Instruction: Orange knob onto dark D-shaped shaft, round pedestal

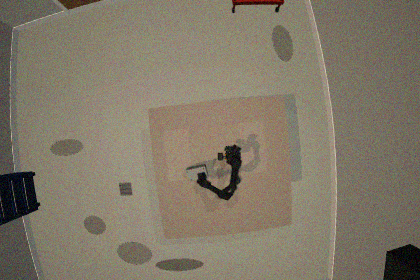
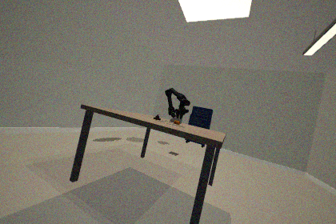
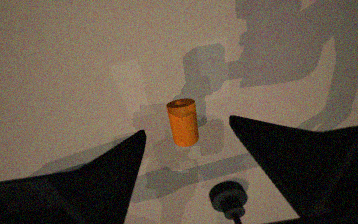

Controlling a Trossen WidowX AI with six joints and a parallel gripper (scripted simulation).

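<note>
Right now the orange knob is 40 mm below my gripper tip, 20 mm to the right of it and 10 mm behind it. From my gripper tip the other things lie so: pedestal 250 mm to the right, 30 mm below, 20 mm ahead.
</note>
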